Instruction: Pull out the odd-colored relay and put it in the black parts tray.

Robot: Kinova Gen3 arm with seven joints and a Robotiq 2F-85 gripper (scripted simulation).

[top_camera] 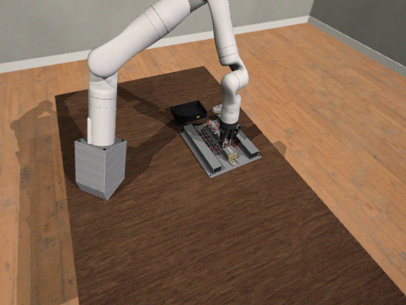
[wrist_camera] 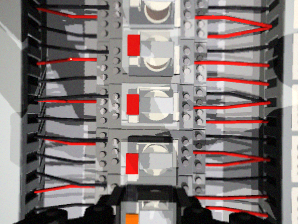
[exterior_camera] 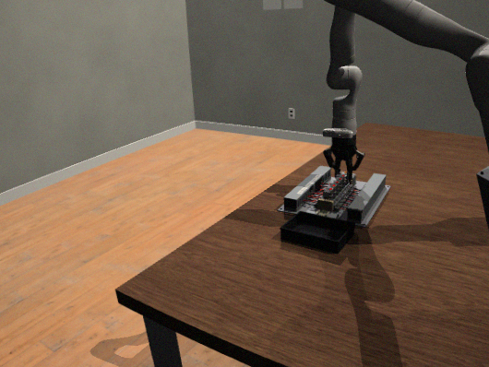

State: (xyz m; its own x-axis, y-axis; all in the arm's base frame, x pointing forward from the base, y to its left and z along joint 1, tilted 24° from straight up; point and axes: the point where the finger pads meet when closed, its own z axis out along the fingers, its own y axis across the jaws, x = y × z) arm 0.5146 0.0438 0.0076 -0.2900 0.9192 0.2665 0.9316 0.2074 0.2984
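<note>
My hand is 5 cm to the right of the relay panel, 3 cm above it and 2 cm past it. From my hand the other things lie so: relay 6 cm to the left, 2 cm behind, 1 cm below; then black parts tray 29 cm to the left, 12 cm behind, 4 cm below.
</note>
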